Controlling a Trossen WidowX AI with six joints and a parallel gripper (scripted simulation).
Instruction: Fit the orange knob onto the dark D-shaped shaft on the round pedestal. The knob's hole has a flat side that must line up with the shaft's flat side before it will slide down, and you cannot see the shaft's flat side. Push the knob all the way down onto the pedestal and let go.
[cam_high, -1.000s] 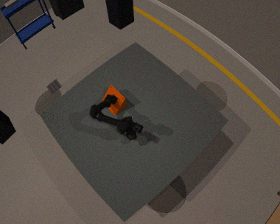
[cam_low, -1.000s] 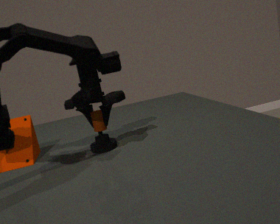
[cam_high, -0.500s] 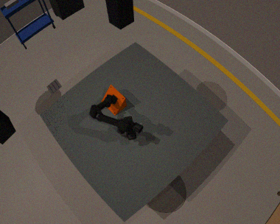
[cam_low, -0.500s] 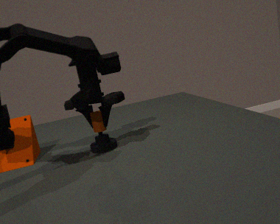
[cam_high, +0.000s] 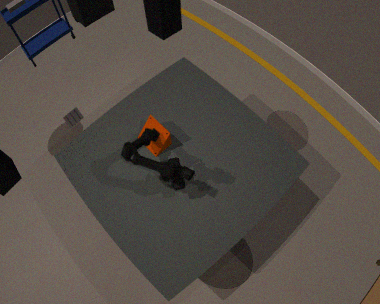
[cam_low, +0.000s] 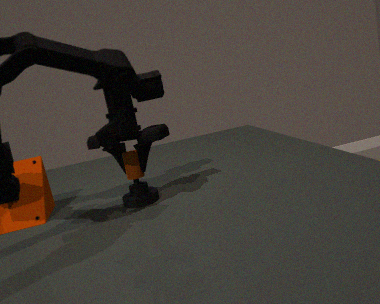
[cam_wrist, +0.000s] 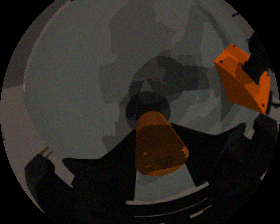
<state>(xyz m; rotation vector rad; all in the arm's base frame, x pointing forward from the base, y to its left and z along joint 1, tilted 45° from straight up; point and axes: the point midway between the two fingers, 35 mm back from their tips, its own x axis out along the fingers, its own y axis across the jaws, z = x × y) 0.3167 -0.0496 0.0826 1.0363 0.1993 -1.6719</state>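
The knob lies 20 mm above my gripper tip. Also, from my gripper tip: dark pedestal (40 mm below).
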